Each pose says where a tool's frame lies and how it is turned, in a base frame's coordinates. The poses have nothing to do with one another.
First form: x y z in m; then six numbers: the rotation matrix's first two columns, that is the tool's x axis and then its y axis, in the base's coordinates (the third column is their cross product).
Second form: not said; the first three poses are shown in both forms.
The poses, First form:
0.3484 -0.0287 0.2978 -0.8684 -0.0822 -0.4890 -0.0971 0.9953 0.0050
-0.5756 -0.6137 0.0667 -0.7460 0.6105 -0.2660 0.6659 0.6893 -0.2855
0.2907 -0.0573 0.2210 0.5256 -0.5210 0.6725 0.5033 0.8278 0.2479
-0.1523 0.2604 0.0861 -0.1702 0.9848 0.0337 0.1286 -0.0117 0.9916
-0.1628 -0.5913 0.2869 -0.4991 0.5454 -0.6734 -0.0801 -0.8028 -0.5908
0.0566 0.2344 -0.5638 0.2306 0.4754 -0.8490 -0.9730 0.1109 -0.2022
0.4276 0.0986 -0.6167 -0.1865 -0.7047 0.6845 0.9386 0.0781 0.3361
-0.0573 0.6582 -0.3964 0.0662 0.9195 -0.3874 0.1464 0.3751 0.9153
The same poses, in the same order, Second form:
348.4 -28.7 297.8 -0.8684 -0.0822 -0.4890 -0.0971 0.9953 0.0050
-575.6 -613.7 66.7 -0.7460 0.6105 -0.2660 0.6659 0.6893 -0.2855
290.7 -57.3 221.0 0.5256 -0.5210 0.6725 0.5033 0.8278 0.2479
-152.3 260.4 86.1 -0.1702 0.9848 0.0337 0.1286 -0.0117 0.9916
-162.8 -591.3 286.9 -0.4991 0.5454 -0.6734 -0.0801 -0.8028 -0.5908
56.6 234.4 -563.8 0.2306 0.4754 -0.8490 -0.9730 0.1109 -0.2022
427.6 98.6 -616.7 -0.1865 -0.7047 0.6845 0.9386 0.0781 0.3361
-57.3 658.2 -396.4 0.0662 0.9195 -0.3874 0.1464 0.3751 0.9153

